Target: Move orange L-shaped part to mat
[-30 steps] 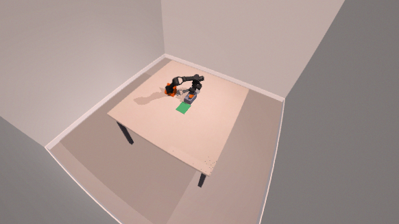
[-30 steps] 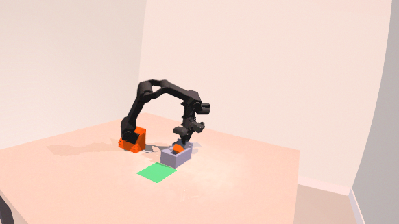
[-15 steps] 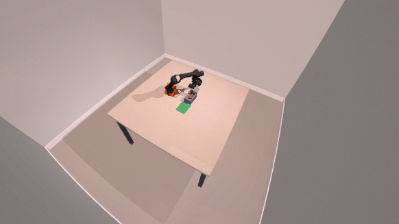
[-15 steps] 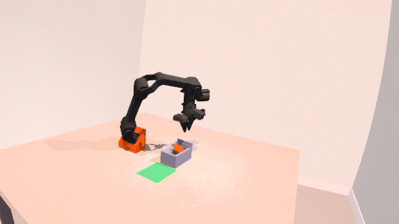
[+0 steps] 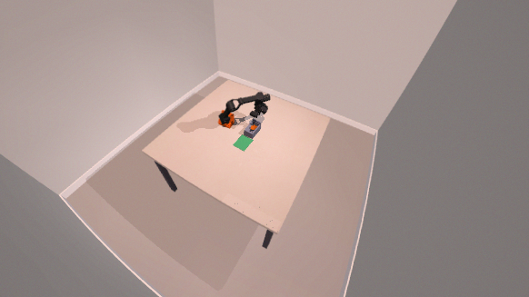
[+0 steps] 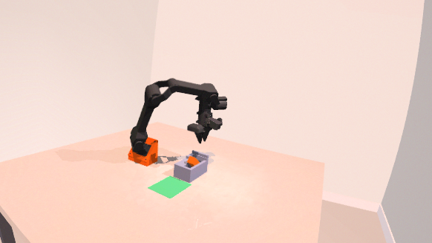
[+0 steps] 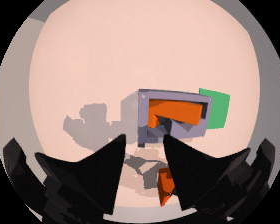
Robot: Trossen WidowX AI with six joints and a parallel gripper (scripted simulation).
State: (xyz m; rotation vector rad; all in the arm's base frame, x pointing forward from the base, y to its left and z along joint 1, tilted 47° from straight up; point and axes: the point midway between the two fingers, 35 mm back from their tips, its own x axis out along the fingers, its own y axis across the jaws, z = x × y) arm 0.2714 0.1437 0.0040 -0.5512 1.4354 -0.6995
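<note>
The orange L-shaped part is 1 cm behind my gripper tip, 4 cm to the right of it and 10 cm below it. Also, from my gripper tip: green mat (3 cm behind, 22 cm to the right, 16 cm below).
</note>
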